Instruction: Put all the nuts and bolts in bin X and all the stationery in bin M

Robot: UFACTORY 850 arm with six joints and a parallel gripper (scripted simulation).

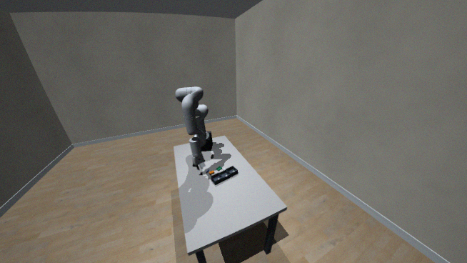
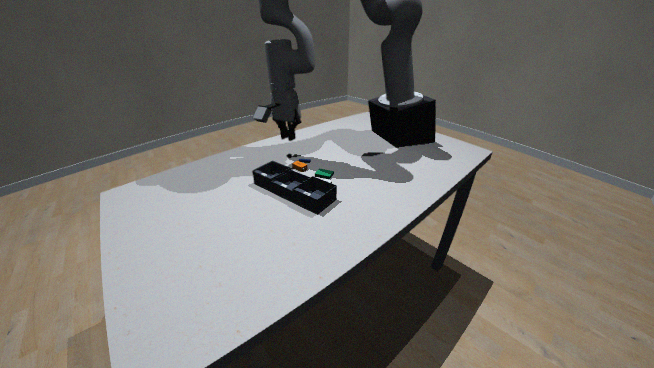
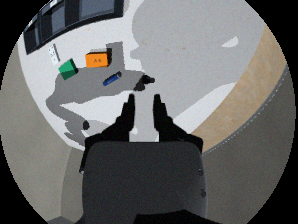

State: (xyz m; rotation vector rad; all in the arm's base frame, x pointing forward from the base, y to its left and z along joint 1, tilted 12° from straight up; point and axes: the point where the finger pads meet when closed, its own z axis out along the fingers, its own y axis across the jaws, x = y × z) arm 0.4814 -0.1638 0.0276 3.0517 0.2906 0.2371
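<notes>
Right now the dark piece is 90 mm below my hand. Also, from my hand: blue piece: 10 mm behind, 70 mm to the left, 90 mm below; orange block: 30 mm ahead, 110 mm to the left, 80 mm below; green block: 10 mm ahead, 190 mm to the left, 90 mm below.
</notes>
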